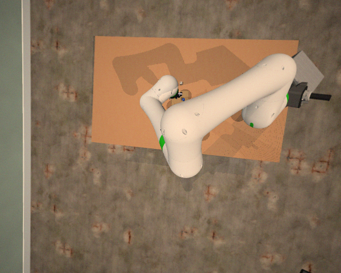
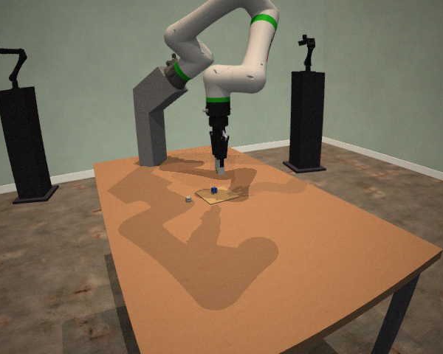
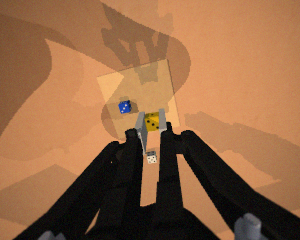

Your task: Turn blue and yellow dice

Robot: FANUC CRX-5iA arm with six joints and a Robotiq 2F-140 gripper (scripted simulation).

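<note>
The tan mat lies 3 cm behind my hand, 1 cm to the right of it and 14 cm below it. The rest, counted from my hand: blue die: 6 cm behind, 2 cm to the right, 13 cm below; yellow die: 2 cm below; white die: 13 cm to the right, 13 cm below.
</note>
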